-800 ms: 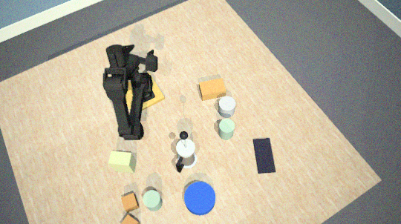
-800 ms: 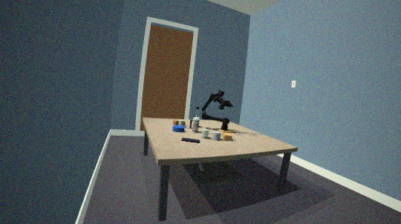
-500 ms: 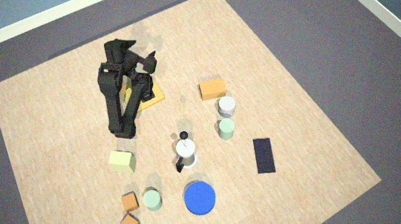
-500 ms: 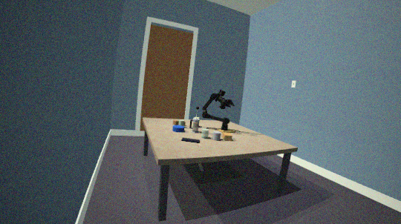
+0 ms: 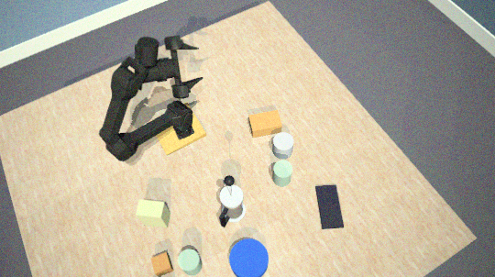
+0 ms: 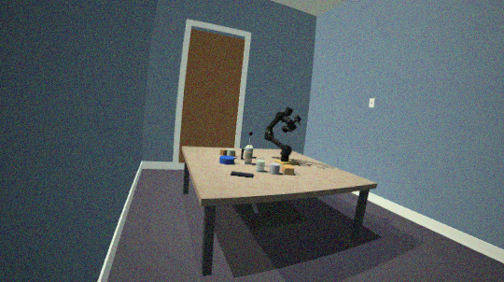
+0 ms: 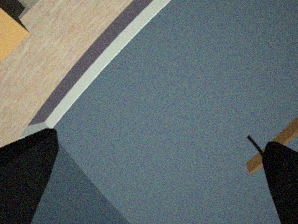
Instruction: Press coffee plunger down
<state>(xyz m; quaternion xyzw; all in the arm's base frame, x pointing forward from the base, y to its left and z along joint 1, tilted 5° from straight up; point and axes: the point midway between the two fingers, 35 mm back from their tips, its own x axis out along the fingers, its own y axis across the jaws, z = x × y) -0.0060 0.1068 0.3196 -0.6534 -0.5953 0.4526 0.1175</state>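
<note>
My gripper tip is 38 cm short of the coffee press, 21 cm above it and 8 cm to the left of it. Round my gripper tip: blue disc 54 cm ahead, 31 cm below, 9 cm to the right; then orange block 31 cm below, 17 cm to the left, 12 cm ahead; then yellow-green block 31 cm to the right, 29 cm ahead, 28 cm below.
</note>
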